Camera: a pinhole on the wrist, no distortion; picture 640 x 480 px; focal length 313.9 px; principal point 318.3 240.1 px. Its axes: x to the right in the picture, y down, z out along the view. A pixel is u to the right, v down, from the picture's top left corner.
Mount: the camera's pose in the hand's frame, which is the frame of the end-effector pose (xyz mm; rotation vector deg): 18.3 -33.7 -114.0 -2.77 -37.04 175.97
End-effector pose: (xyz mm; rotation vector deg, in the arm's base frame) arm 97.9 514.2 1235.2 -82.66 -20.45 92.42
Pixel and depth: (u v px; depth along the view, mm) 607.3 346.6 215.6
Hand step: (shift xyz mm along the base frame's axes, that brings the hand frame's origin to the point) 17.5 -26.0 265.7
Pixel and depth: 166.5 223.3 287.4
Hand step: -69.3 242.6 48.4
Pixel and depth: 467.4 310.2 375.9
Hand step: -77.3 75.3 349.2
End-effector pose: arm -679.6 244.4 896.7 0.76 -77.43 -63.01
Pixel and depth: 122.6 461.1 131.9
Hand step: -100.8 -169.0 -35.2
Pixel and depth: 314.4 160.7 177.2
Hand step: -92.9 -6.1 -6.3
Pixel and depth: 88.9 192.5 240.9
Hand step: -189.9 -98.8 121.6
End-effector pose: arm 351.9 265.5 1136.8 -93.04 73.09 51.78
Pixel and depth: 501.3 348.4 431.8
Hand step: 273.7 322.6 209.5
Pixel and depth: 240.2 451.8 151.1
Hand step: 195.3 -12.4 -5.7
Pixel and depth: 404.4 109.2 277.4
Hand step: 17.7 198.9 0.1
